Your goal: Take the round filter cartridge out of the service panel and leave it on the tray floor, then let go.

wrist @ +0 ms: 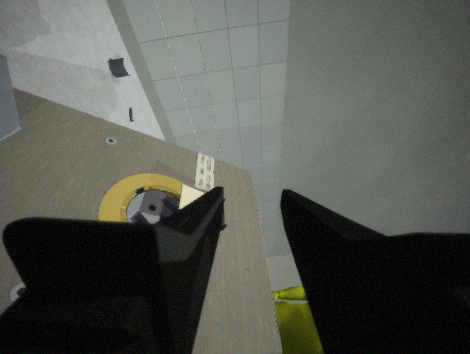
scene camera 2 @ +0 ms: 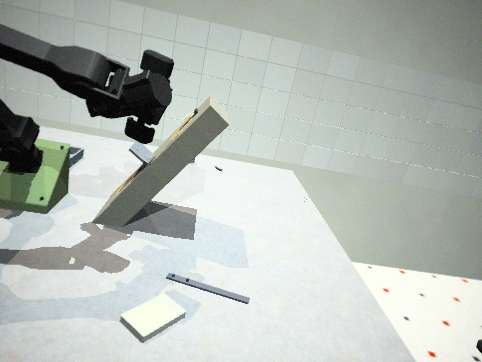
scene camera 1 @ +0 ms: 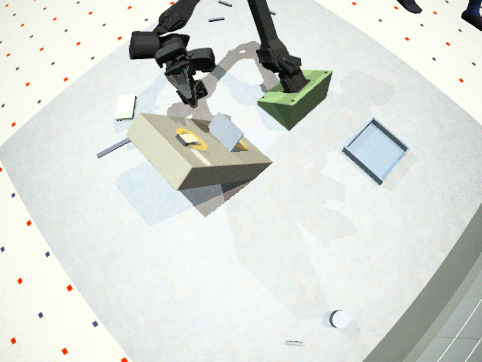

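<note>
The tan service panel (scene camera 1: 210, 175) (scene camera 2: 165, 165) (wrist: 235, 260) stands tilted. Its face carries a yellow ring (scene camera 1: 202, 142) (wrist: 112, 200) around a grey round part (wrist: 161, 198), partly hidden by a finger; I cannot tell surely whether this is the cartridge. A cream plate (scene camera 1: 189, 138) (wrist: 189, 195) lies across the ring's edge. A grey-blue flap (scene camera 1: 225, 131) (scene camera 2: 140, 152) (wrist: 7, 100) stands out over a second yellow patch. The blue tray (scene camera 1: 362, 167) (scene camera 2: 76, 157) is at the right. My gripper (scene camera 1: 195, 99) (scene camera 2: 140, 132) (wrist: 252, 196) is partly open and empty, off the panel's face.
A green wedge-shaped block (scene camera 1: 290, 107) (scene camera 2: 55, 175) stands beside the panel under another dark arm-like part. A cream block (scene camera 1: 125, 107) (scene camera 2: 153, 316) and a grey bar (scene camera 1: 113, 148) (scene camera 2: 207, 288) lie behind the panel in scene camera 2's foreground. A white cylinder (scene camera 1: 340, 319) stands farther off.
</note>
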